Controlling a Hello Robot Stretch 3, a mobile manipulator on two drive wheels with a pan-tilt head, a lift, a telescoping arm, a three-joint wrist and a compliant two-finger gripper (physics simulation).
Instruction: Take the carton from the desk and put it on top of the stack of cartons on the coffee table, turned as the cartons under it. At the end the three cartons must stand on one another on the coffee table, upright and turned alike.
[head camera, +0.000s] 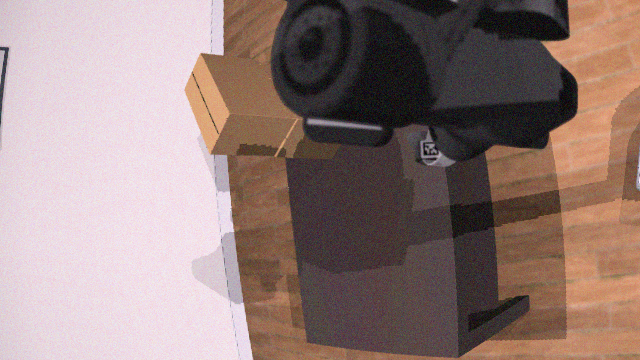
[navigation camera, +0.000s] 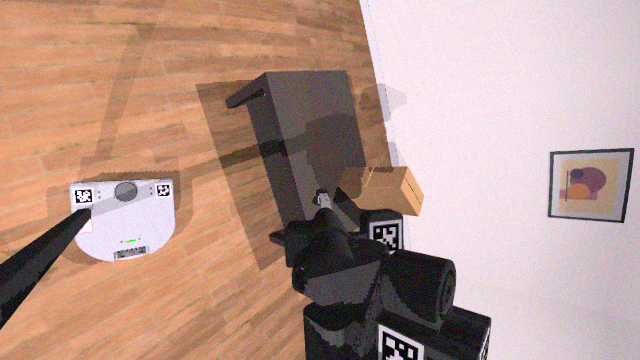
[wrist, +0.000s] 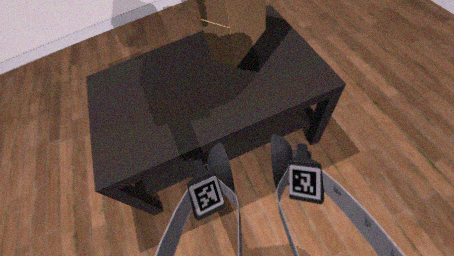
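Seen in the pictures: robot's base, origin of its link: (navigation camera: 126, 190).
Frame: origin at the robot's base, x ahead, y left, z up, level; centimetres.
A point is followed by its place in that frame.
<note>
Two brown cartons stand stacked on the dark coffee table (head camera: 380, 310) @(x 42.2, y -72.8, z 45.0 cm) (navigation camera: 310, 95) @(x 42.1, y -71.2, z 45.1 cm) (wrist: 120, 115). The stack (head camera: 245, 92) @(x -7.8, y -95.2, z 73.7 cm) (navigation camera: 382, 190) @(x -4.1, y -90.7, z 70.9 cm) (wrist: 237, 17) is at the table's wall side, partly hidden by the arm in the head view and cut off by the top edge in the wrist view. A light seam shows between the cartons. My gripper (wrist: 249, 156) @(x -2.0, y -31.6, z 91.8 cm) is open, with nothing between its fingers, high above the floor and table. In the head and navigation views the wrist hides much of it. The desk and its carton do not show.
The robot's base (navigation camera: 120, 220) @(x -10.4, y 2.6, z 16.0 cm) stands on the wood floor, off the table's long side. My dark wrist and arm (head camera: 380, 65) @(x -1.4, y -12.5, z 120.0 cm) (navigation camera: 350, 280) @(x -2.1, y -12.2, z 114.6 cm) reach close beside the stack. A white wall runs behind the table, with a framed picture (navigation camera: 552, 185) @(x -10.6, y -236.9, z 139.2 cm) on it.
</note>
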